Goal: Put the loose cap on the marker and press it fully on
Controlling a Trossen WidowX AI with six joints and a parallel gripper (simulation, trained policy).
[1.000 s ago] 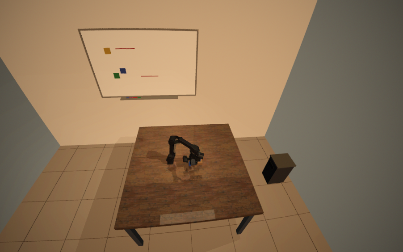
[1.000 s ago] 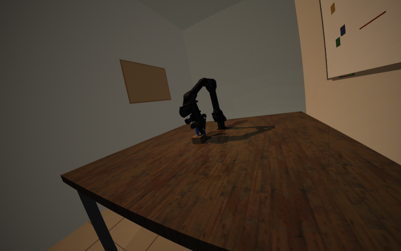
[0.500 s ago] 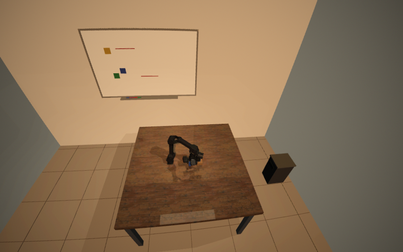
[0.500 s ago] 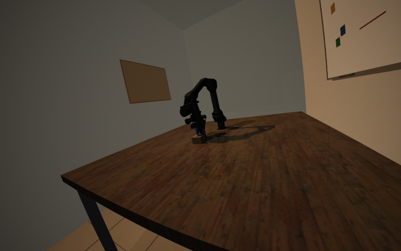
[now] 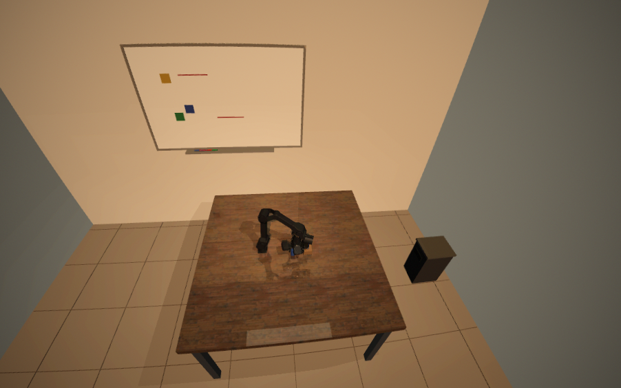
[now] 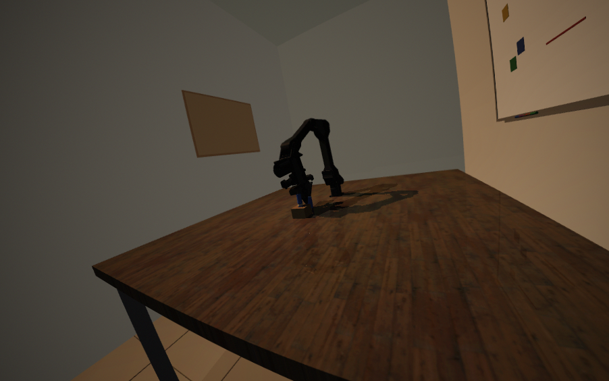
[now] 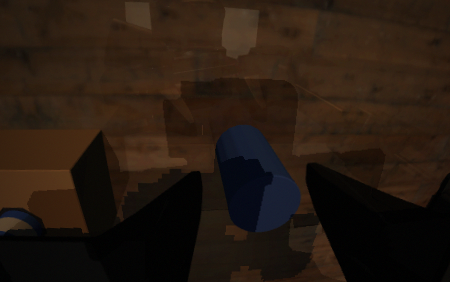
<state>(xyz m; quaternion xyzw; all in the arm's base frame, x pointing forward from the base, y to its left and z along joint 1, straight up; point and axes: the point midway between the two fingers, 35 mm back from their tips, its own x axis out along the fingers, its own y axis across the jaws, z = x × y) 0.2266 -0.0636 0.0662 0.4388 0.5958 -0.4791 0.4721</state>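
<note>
Right now the tan holder block is 110 mm ahead of my gripper tip, 20 mm to the left of it and 10 mm below it. Round my gripper tip: blue cap (10 mm below).
</note>
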